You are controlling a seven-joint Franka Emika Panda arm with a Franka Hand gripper.
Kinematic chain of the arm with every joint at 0, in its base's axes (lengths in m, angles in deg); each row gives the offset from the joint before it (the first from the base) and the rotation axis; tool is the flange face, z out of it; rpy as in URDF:
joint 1: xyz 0 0 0.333 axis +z
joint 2: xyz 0 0 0 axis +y
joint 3: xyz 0 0 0.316 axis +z
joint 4: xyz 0.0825 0 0 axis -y
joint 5: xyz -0.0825 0 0.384 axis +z
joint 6: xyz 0 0 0 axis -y
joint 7: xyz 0.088 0 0 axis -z
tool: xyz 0 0 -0.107 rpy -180 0 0
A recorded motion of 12 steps. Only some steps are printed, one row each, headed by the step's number.
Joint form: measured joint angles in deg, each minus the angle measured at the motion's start. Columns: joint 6, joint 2, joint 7, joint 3, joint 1, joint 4, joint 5.
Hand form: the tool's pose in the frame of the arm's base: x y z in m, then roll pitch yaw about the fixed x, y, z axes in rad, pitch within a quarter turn. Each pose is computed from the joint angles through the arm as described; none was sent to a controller.
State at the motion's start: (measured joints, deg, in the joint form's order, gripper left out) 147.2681 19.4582 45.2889 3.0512 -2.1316 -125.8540 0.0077
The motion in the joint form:
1: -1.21 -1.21 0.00 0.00 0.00 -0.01 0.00
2: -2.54 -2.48 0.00 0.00 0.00 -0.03 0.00
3: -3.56 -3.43 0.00 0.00 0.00 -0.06 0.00
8: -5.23 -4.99 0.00 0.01 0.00 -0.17 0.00
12: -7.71 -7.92 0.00 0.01 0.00 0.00 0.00
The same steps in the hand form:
1: 0.5608 0.0090 0.2408 -3.1054 -0.0123 -0.7777
2: 0.5602 0.0090 0.2510 -3.1072 -0.0121 -0.7773
3: 0.5594 0.0089 0.2584 -3.1090 -0.0114 -0.7770
8: 0.5576 0.0089 0.2702 -3.1127 -0.0097 -0.7763
12: 0.5566 0.0088 0.2959 -3.1069 -0.0191 -0.7759

